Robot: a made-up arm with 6 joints.
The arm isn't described. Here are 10 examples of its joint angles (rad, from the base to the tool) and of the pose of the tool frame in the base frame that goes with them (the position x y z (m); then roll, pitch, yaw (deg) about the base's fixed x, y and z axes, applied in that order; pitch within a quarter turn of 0, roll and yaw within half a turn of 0).
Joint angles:
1: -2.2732 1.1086 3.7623 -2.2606 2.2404 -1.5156
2: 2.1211 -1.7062 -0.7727 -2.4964 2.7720 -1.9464
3: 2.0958 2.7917 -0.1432 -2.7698 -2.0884 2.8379
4: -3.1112 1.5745 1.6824 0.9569 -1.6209 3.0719
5: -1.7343 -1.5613 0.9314 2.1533 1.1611 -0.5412
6: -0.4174 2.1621 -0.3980 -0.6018 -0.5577 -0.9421
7: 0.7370 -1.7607 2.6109 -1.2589 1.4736 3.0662
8: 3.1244 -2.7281 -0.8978 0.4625 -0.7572 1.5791
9: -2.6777 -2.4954 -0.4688 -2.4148 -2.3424 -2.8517
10: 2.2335 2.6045 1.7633 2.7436 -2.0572 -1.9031
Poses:
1: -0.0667 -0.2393 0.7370 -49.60 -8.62 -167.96
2: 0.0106 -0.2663 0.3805 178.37 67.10 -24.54
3: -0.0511 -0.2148 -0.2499 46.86 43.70 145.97
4: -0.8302 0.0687 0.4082 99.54 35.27 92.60
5: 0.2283 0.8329 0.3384 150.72 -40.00 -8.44
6: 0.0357 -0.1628 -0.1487 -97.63 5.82 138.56
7: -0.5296 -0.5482 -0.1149 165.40 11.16 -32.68
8: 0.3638 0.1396 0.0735 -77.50 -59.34 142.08
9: 0.3741 0.0510 0.1773 128.16 59.53 -43.35
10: -0.4447 0.3255 -0.4034 -36.16 -63.08 78.78
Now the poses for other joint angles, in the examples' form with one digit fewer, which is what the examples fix.
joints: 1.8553 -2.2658 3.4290 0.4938 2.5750 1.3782
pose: 0.159 -0.032 -0.206 152.0 -59.5 -103.8
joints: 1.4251 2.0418 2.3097 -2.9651 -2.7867 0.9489
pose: -0.045 0.799 0.069 -44.6 -4.7 -101.9
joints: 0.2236 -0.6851 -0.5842 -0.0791 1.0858 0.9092
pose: 0.042 -0.157 0.660 -40.2 -67.6 2.3
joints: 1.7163 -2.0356 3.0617 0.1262 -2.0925 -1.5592
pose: 0.206 -0.289 -0.287 -87.9 -8.0 -75.3
